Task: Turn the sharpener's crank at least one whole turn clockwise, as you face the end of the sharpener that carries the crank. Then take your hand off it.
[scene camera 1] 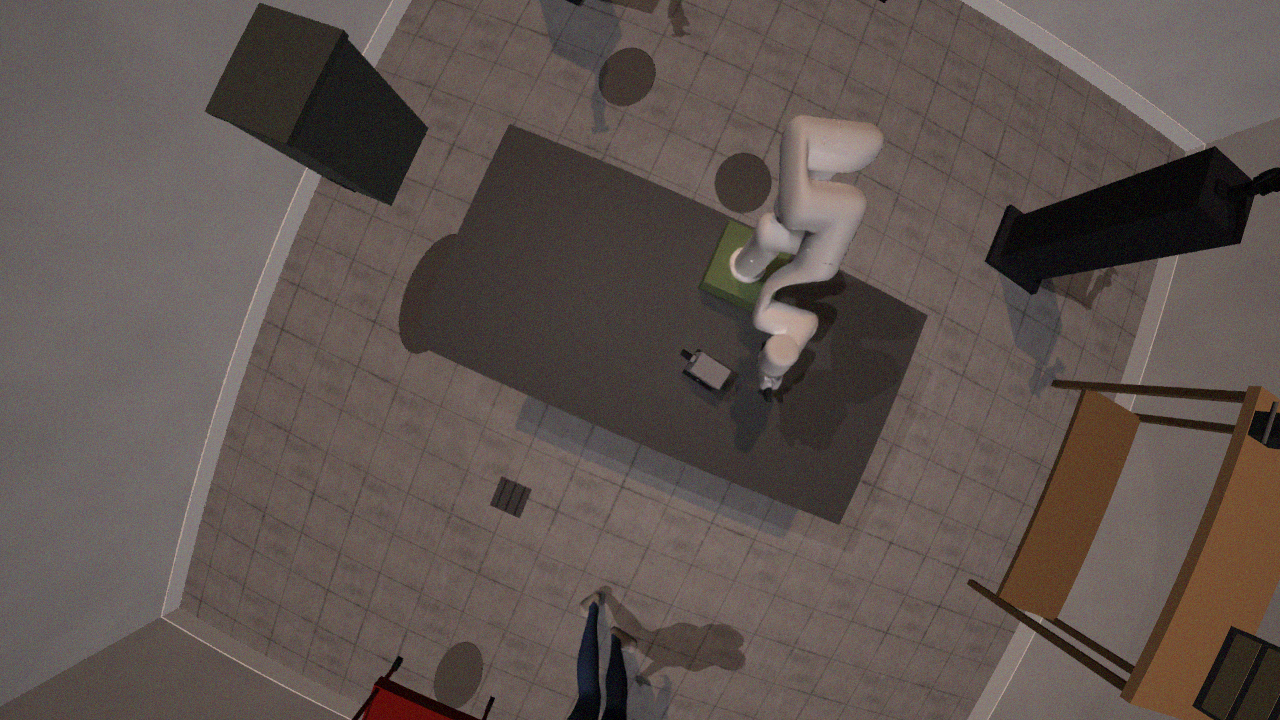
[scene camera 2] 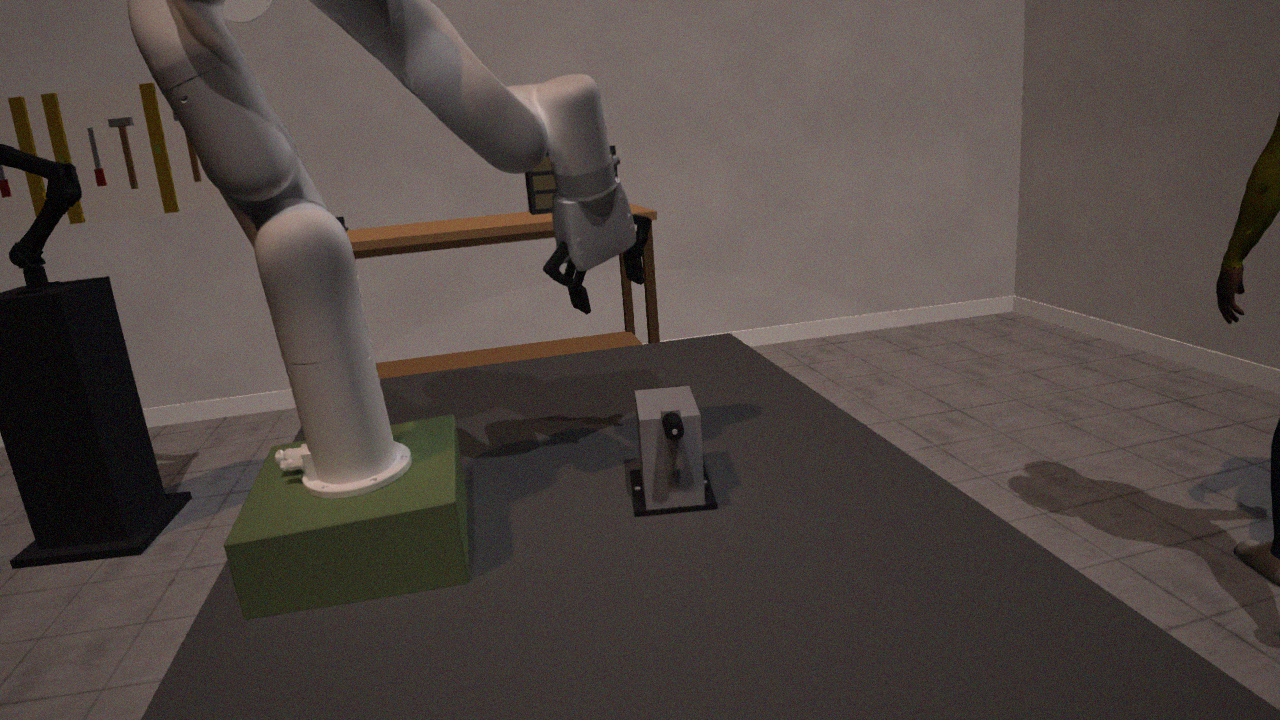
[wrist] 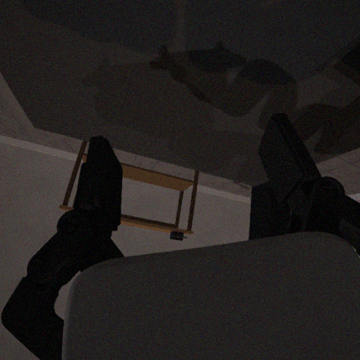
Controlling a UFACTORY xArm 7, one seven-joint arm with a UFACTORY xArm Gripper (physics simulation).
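Where they show: gripper, fingertip midpoint: (scene camera 2: 609, 295); arm's base, link origin: (scene camera 1: 747, 265) (scene camera 2: 358, 471).
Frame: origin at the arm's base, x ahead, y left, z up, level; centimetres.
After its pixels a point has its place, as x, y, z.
Note:
The sharpener (scene camera 1: 709, 370) @(37.9, 4.5, 2.3) (scene camera 2: 658, 447) @(35.7, -0.6, -1.3) is a small light grey block on a black base plate, standing on the dark table (scene camera 1: 572, 259) @(24.6, -56.0, -10.4) (scene camera 2: 787, 582) @(45.5, -19.3, -10.4). Its crank's black knob (scene camera 1: 686, 354) @(36.9, -4.9, 3.8) (scene camera 2: 673, 425) @(36.7, -6.5, 3.6) sticks out from the end facing scene camera 2, near the top of that end. My gripper (scene camera 1: 771, 394) @(33.0, 17.0, 14.4) (scene camera 2: 610, 288) @(33.0, 17.0, 14.4) (wrist: 189, 141) is open and empty. It hangs well above the table, beyond the end opposite the crank, and touches nothing. The sharpener does not show in the wrist view.
My arm stands on a green block (scene camera 1: 718, 288) @(11.6, -5.0, -1.1) (scene camera 2: 358, 568) @(1.0, -11.4, -6.4) to the left of the sharpener in scene camera 2's view. A wooden workbench (scene camera 1: 1194, 555) (scene camera 2: 447, 234) (wrist: 157, 178) stands beyond the table. A person (scene camera 1: 588, 662) stands on the floor off one long side.

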